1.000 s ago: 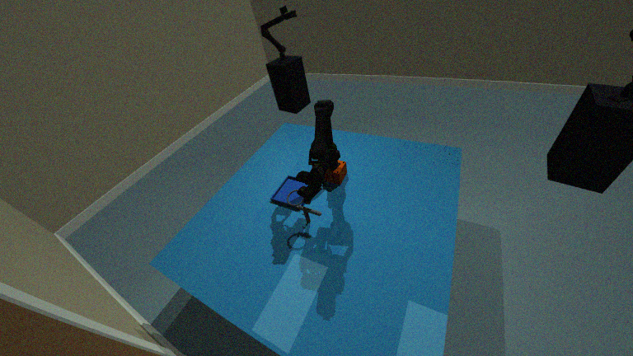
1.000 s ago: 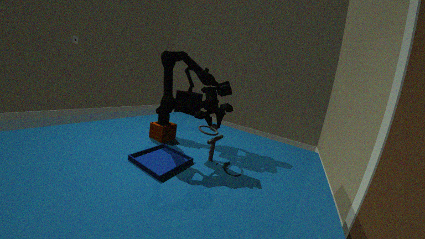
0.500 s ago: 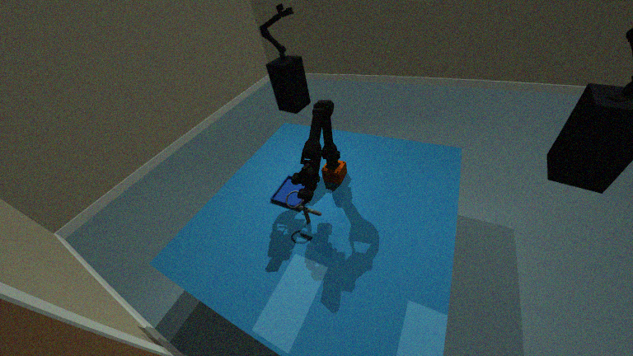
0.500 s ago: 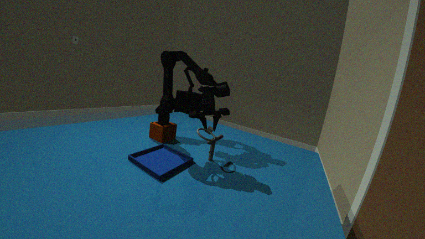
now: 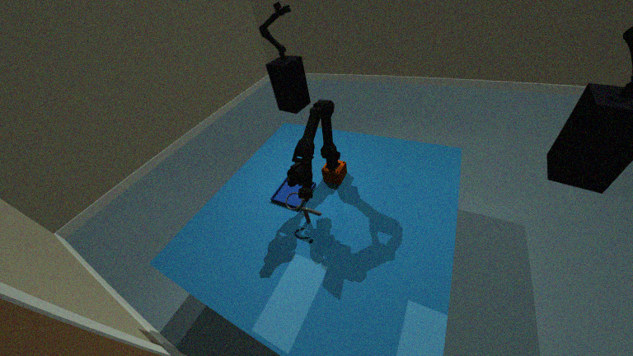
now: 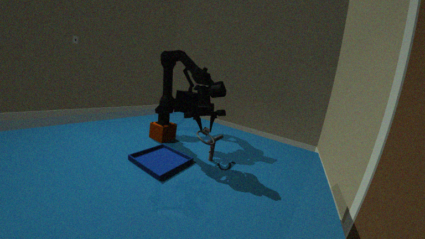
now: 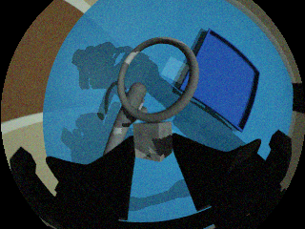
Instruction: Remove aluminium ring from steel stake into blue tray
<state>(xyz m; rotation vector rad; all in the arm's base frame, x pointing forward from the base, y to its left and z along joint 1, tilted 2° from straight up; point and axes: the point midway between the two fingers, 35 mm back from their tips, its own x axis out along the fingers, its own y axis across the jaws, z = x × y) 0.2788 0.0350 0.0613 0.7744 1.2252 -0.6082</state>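
My gripper tip is now 40 mm to the left of the aluminium ring and 30 mm short of it. From my gripper tip the other things lie so: blue tray 180 mm to the right, 120 mm below, 70 mm behind.
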